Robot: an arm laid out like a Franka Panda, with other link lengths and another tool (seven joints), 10 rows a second.
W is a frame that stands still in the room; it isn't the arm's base.
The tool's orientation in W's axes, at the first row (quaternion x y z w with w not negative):
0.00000, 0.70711, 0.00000, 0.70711
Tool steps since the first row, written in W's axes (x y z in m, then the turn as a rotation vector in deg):
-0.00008, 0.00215, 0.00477, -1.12, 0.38, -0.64
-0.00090, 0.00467, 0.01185, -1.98, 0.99, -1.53
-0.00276, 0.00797, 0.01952, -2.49, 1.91, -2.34
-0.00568, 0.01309, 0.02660, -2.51, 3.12, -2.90
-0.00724, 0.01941, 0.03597, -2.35, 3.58, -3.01
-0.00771, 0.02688, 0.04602, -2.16, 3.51, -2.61
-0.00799, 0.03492, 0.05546, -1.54, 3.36, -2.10
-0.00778, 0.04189, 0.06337, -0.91, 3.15, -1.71
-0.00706, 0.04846, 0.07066, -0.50, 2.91, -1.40
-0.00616, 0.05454, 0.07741, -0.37, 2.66, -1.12
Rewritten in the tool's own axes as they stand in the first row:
-0.00477, 0.00215, -0.00008, 0.64, 0.38, -1.12
-0.01185, 0.00467, -0.00090, 1.53, 0.99, -1.98
-0.01952, 0.00797, -0.00276, 2.34, 1.91, -2.49
-0.02660, 0.01309, -0.00568, 2.90, 3.12, -2.51
-0.03597, 0.01941, -0.00724, 3.01, 3.58, -2.35
-0.04602, 0.02688, -0.00771, 2.61, 3.51, -2.16
-0.05546, 0.03492, -0.00799, 2.10, 3.36, -1.54
-0.06337, 0.04189, -0.00778, 1.71, 3.15, -0.91
-0.07066, 0.04846, -0.00706, 1.40, 2.91, -0.50
-0.07741, 0.05454, -0.00616, 1.12, 2.66, -0.37

